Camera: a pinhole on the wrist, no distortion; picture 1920 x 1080 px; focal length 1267.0 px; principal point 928.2 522.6 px. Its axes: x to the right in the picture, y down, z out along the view. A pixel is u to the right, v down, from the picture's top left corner.
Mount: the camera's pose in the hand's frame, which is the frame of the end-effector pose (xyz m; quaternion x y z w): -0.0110 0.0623 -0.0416 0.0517 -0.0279 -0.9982 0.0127
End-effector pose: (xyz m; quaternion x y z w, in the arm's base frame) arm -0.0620 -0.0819 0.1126 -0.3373 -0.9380 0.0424 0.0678
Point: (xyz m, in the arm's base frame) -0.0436 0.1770 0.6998
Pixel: behind the camera
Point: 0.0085 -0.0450 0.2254
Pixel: behind the camera
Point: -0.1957 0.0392 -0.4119
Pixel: 480.6 575.5
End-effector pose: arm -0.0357 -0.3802 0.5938 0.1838 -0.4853 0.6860 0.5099
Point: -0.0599 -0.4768 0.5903
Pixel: 1122.7 966.2
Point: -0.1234 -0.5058 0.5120
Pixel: 1495.3 86.6
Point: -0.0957 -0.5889 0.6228
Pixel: 1061.5 697.7
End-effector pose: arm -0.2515 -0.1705 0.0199 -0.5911 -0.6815 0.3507 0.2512
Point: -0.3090 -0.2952 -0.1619
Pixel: 1278.7 386.9
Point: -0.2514 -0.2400 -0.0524
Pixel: 1439.4 700.1
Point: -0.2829 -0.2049 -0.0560
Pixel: 930.6 861.4
